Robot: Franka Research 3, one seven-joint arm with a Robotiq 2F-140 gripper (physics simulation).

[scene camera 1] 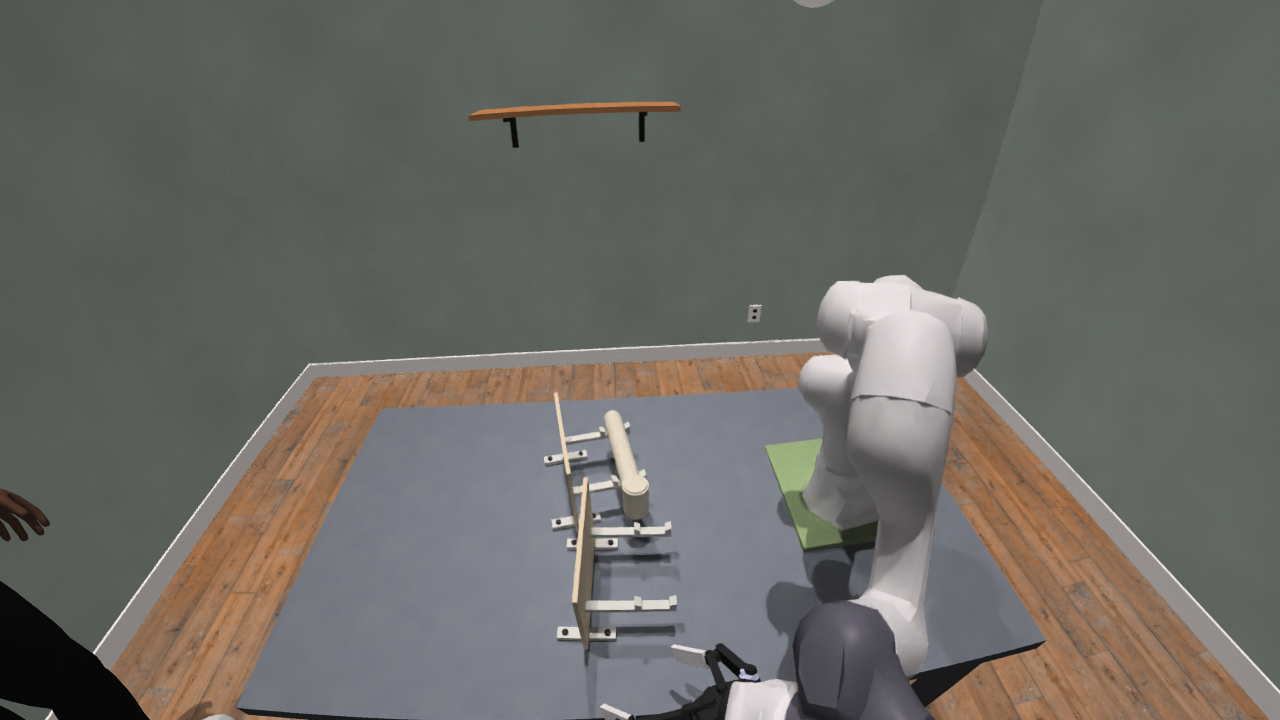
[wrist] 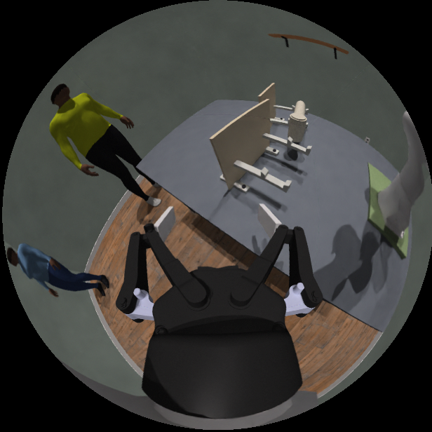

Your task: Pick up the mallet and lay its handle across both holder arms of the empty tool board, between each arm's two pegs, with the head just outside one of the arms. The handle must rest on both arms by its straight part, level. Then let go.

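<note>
The mallet [scene camera 1: 621, 450] [wrist: 297, 129] lies across the two arms of the far tool board [scene camera 1: 572, 490] [wrist: 268, 98], its head at the near end, just outside that board's nearer arm. The empty tool board [scene camera 1: 583, 564] [wrist: 245, 142] stands upright nearer the camera. Its far holder arm [scene camera 1: 617, 531] [wrist: 280, 141] and near holder arm [scene camera 1: 617, 606] [wrist: 252, 171] stick out to the right, with pegs on top and nothing lying across them. My gripper [scene camera 1: 653, 684] [wrist: 216, 212] is open and empty, near the table's front edge, nearer the camera than the empty board and apart from both boards.
Both boards stand on the dark grey table [scene camera 1: 429, 537] [wrist: 325, 185]. The robot's base stands on a green mat [scene camera 1: 792, 465] [wrist: 374, 200] at the right. A person in yellow [wrist: 82, 122] and a person in blue [wrist: 35, 265] stand beyond the table. A wooden shelf [scene camera 1: 572, 110] hangs on the wall.
</note>
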